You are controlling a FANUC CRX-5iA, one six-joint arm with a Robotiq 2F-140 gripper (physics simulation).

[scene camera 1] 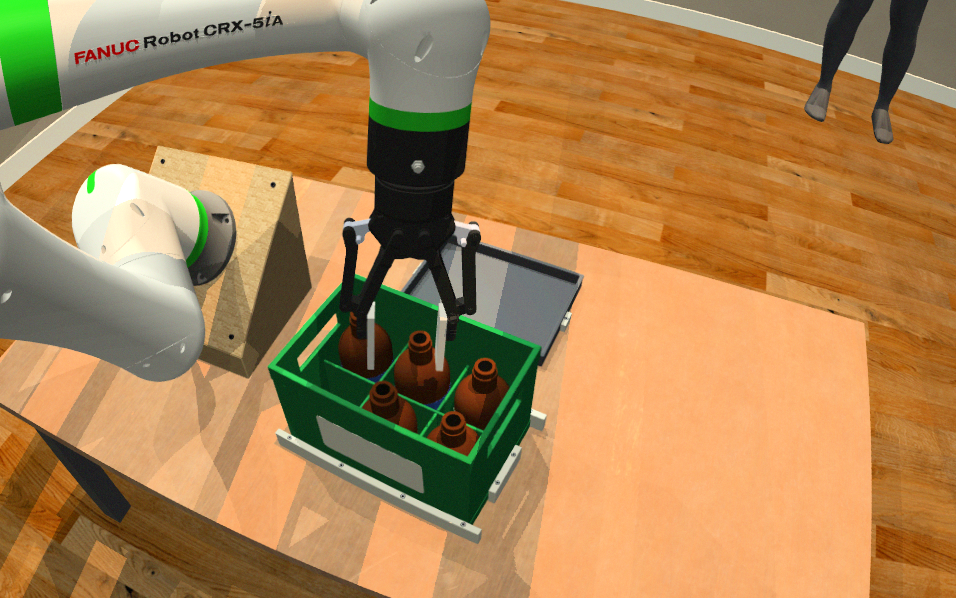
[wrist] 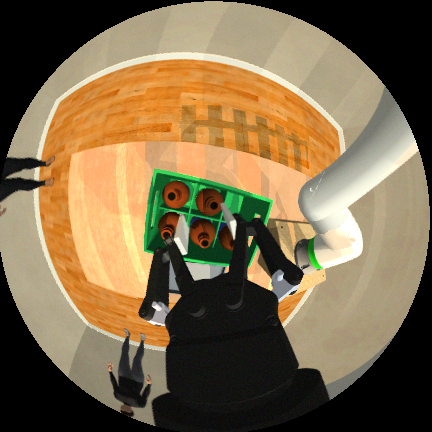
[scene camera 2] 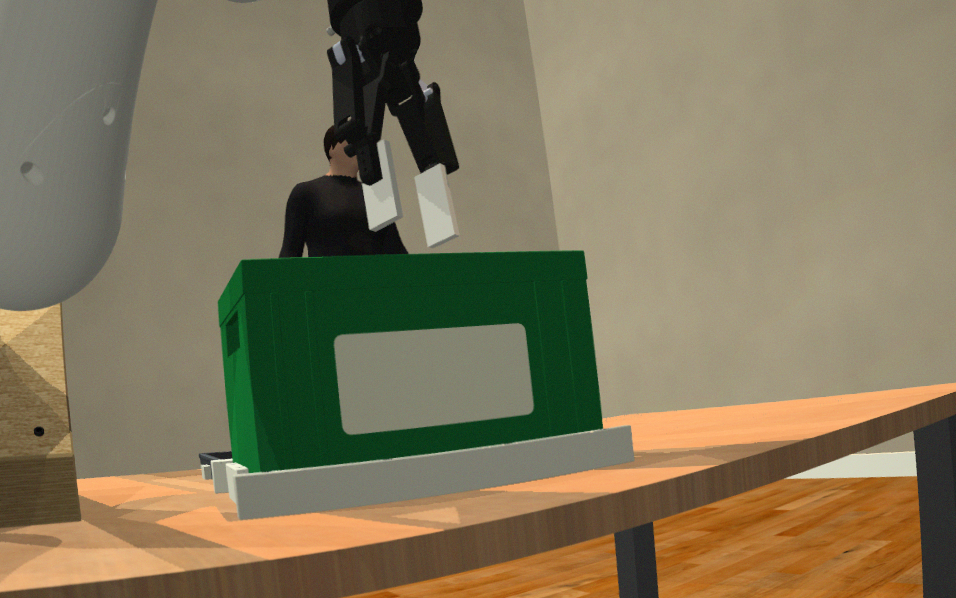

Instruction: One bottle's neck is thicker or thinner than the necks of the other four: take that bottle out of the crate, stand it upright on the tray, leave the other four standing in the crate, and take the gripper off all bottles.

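Pixels of known places: gripper, fingertip midpoint: (scene camera 1: 404,361) (wrist: 203,216) (scene camera 2: 416,232); arm's base, origin of the base link: (scene camera 1: 197,238) (wrist: 305,256).
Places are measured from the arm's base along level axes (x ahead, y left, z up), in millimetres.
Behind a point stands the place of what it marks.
Note:
Five brown bottles stand in the green crate (scene camera 1: 299,405) @(x 321, y -149, z -30 mm) (scene camera 2: 423,296) @(x 416, y -147, z -6 mm) (wrist: 215,186) @(x 418, y -141, z -23 mm). In scene camera 1, three are in the row near the tray: left (scene camera 1: 347,349) @(x 320, y -40, z -34 mm) (wrist: 226,239) @(x 350, y -14, z -27 mm), middle (scene camera 1: 420,377) @(x 428, y -34, z -31 mm) (wrist: 202,234) @(x 422, y -24, z -3 mm), right (scene camera 1: 480,398) @(x 511, y -30, z -25 mm) (wrist: 167,222) @(x 512, y -27, z -24 mm). Two are in the front row: middle (scene camera 1: 389,412) @(x 432, y -110, z -11 mm) (wrist: 209,201) @(x 429, y -105, z 12 mm), right (scene camera 1: 452,438) @(x 517, y -111, z -2 mm) (wrist: 176,194) @(x 500, y -103, z 13 mm). I cannot tell which neck differs. My gripper (scene camera 1: 405,356) @(x 439, y -80, z 57 mm) (scene camera 2: 413,229) @(x 439, y -80, z 57 mm) (wrist: 203,216) @(x 439, y -80, z 57 mm) is partly open and empty, above the crate around the tray-side middle bottle. The grey tray (scene camera 1: 539,296) @(x 462, y 276, z -145 mm) (wrist: 200,271) @(x 366, y 193, z -145 mm) lies behind the crate. The crate wall hides the bottles in scene camera 2.
Light rails (scene camera 1: 373,485) @(x 427, y -159, z -120 mm) (scene camera 2: 437,472) @(x 408, y -159, z -133 mm) line the crate's foot on the table (scene camera 1: 705,423) @(x 789, y 163, z -150 mm). The front-left compartment in scene camera 1 holds no bottle. The wooden robot mount (scene camera 1: 264,296) @(x 138, y -6, z -55 mm) stands left of the crate. A person (scene camera 2: 324,211) stands beyond the table.

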